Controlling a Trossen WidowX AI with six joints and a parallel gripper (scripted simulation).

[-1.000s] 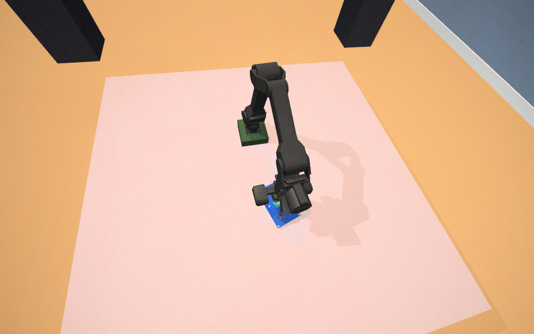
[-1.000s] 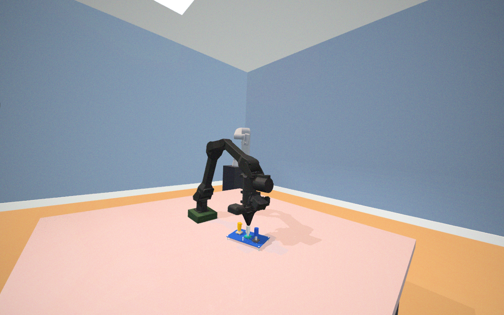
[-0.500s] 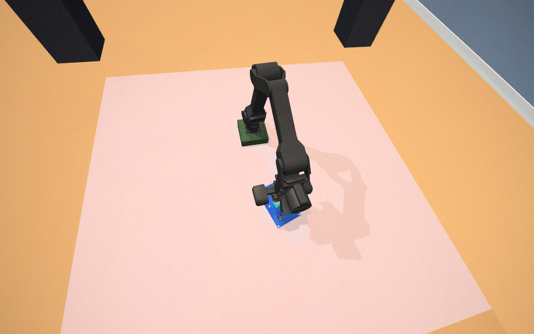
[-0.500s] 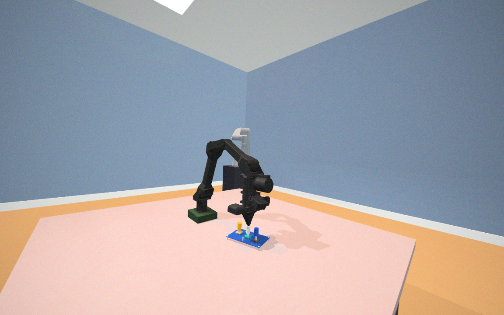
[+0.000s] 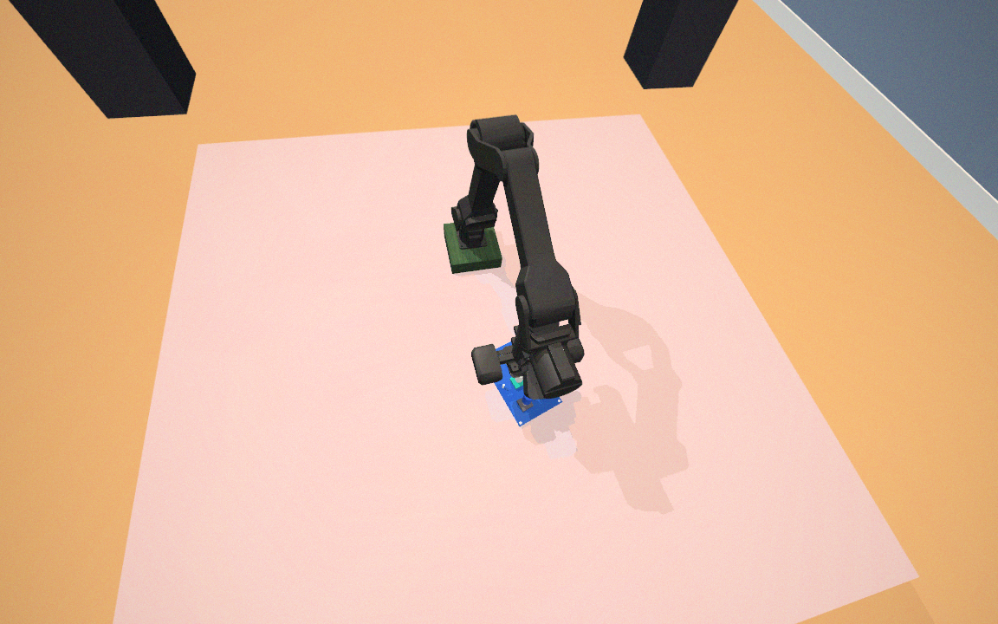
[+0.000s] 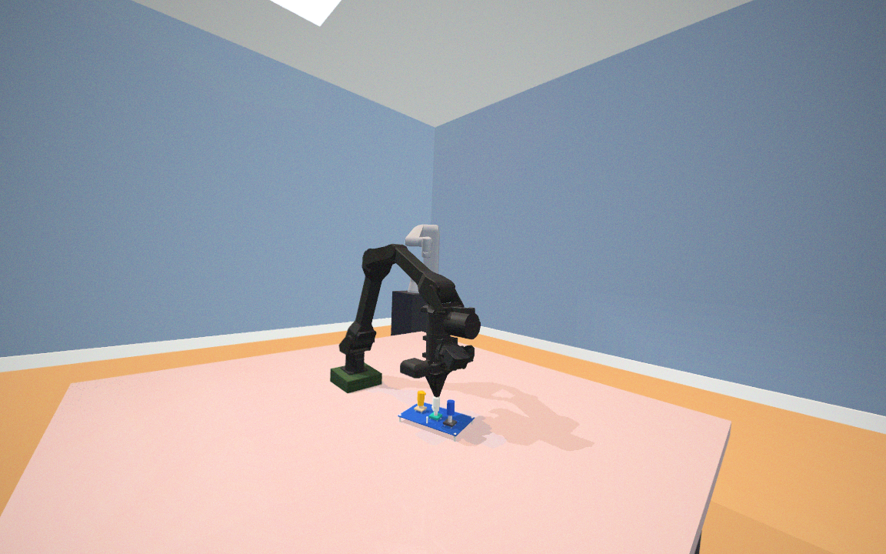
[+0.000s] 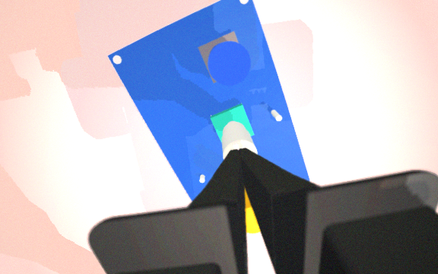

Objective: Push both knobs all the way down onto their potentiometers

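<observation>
My gripper tip is now 1 cm above the white knob. Round my gripper tip: orange knob: 5 cm behind, 2 cm below, 1 cm to the right.
</observation>
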